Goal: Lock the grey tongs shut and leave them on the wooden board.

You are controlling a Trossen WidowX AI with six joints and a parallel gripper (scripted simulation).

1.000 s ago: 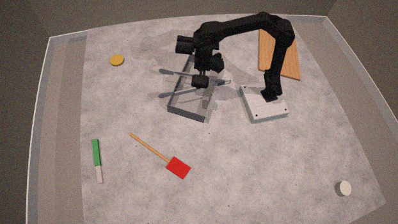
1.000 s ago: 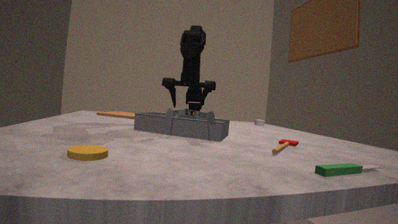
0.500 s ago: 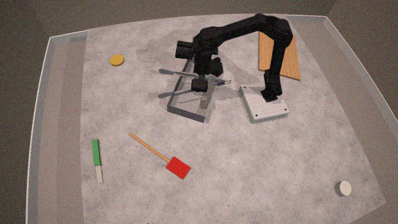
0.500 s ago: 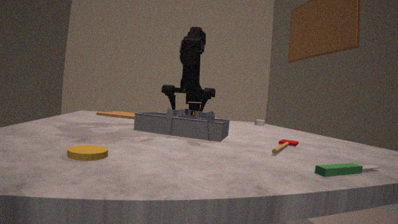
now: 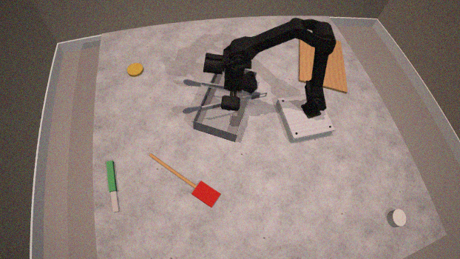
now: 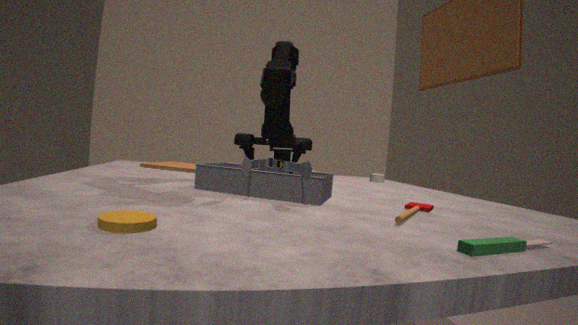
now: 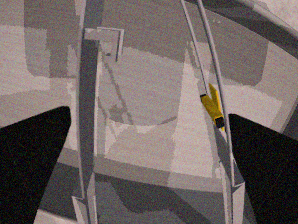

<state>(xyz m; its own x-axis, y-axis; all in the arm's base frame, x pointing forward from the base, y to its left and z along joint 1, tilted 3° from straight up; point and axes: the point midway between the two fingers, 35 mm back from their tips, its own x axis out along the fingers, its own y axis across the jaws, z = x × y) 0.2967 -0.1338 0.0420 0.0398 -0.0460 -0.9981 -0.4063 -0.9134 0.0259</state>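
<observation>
The roasting tin is 1 cm to the right of my gripper tip and 1 cm below it. Also, from my gripper tip: wooden board 54 cm behind, 13 cm to the right, 3 cm below; yellow disc 33 cm ahead, 29 cm to the right, 3 cm below; red spatula 23 cm ahead, 25 cm to the left, 3 cm below.
</observation>
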